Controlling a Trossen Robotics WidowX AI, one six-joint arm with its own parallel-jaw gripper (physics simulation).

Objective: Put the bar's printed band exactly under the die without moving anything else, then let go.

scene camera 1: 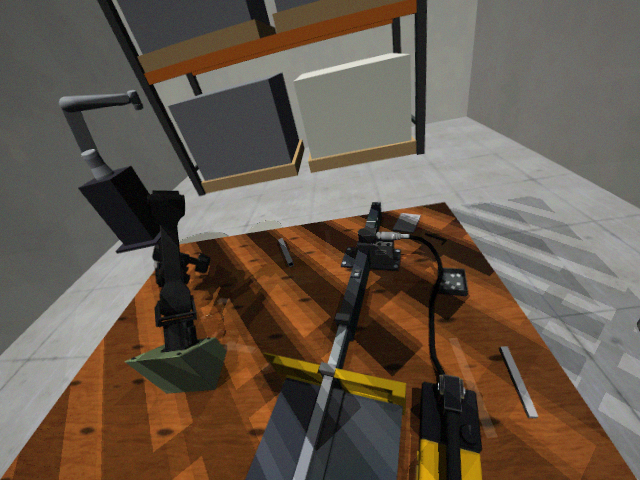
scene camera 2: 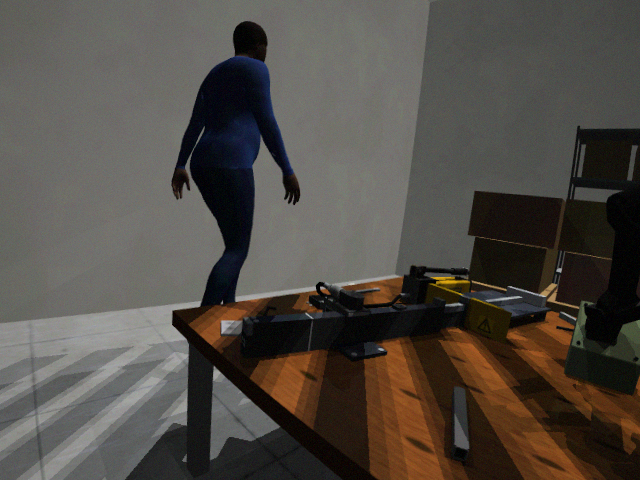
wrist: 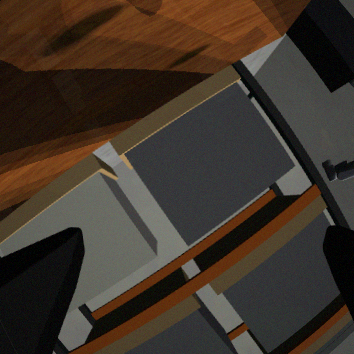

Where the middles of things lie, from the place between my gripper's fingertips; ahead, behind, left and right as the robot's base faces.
Labels:
Now: the black and yellow unit [scene camera 1: 449,434] 680 mm ahead of my hand, 750 mm to the right of it and 40 mm below it.

